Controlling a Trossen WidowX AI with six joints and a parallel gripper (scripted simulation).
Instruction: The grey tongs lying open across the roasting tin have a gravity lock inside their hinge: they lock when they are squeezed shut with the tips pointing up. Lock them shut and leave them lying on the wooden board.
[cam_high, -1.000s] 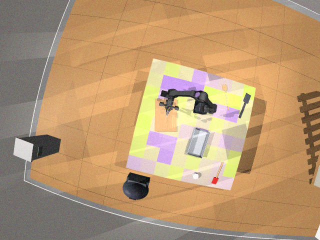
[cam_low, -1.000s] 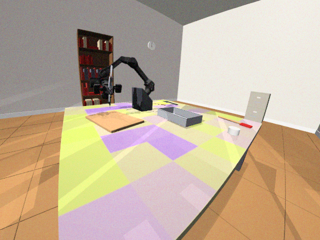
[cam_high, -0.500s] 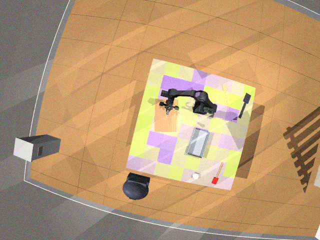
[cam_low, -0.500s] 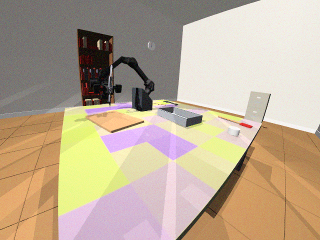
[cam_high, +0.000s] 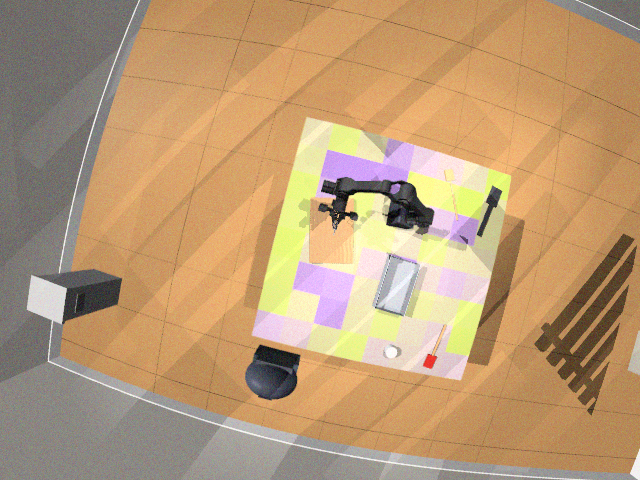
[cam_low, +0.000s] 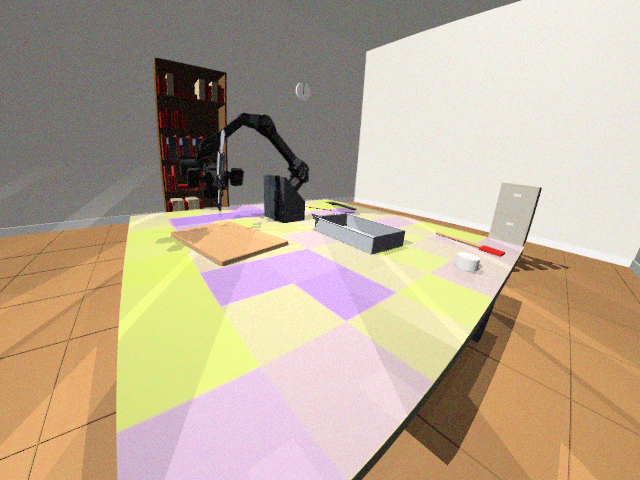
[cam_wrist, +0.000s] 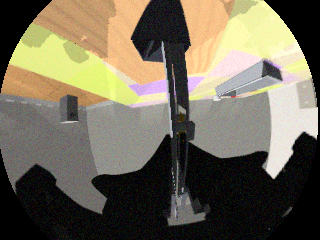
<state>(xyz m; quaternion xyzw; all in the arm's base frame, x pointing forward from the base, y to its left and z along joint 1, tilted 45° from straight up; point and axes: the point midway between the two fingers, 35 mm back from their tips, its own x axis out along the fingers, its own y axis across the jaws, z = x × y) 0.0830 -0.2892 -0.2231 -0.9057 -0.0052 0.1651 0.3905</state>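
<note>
Now: gripper tip 170 mm above the wooden board. From my gripper tip the other things lie so: red spatula 610 mm ahead, 710 mm to the left, 170 mm below; white cup 640 mm ahead, 440 mm to the left, 160 mm below; roasting tin 250 mm ahead, 400 mm to the left, 150 mm below.
</note>
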